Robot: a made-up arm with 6 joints.
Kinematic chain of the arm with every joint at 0, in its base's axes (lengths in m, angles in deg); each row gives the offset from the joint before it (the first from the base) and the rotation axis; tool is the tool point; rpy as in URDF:
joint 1: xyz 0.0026 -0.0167 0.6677 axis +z
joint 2: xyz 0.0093 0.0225 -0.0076 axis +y
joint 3: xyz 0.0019 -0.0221 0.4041 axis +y
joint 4: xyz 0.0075 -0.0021 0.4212 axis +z
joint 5: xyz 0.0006 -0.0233 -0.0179 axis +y
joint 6: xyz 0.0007 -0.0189 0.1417 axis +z
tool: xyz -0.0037 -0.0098 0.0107 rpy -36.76 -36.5 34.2
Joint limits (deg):
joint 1: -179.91..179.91
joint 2: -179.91..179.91
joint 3: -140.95..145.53
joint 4: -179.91..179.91
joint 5: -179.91..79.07
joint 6: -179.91..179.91
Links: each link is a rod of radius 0.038 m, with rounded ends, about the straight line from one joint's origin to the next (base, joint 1, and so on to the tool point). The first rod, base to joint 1, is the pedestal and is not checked.
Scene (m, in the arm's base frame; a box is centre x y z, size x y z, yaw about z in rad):
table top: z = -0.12
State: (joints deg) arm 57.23 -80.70 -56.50 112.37 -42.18 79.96
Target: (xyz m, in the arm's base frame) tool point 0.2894 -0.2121 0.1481
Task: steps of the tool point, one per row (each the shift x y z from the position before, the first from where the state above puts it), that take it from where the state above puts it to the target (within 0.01 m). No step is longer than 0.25 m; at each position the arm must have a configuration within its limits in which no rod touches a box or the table.
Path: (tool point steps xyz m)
1: 0.2134 0.0008 -0.0931
2: 0.1920 0.0715 -0.0743
3: 0.1470 0.1268 -0.0529
4: 0.0877 0.1588 -0.0293
5: 0.0246 0.1650 -0.0054

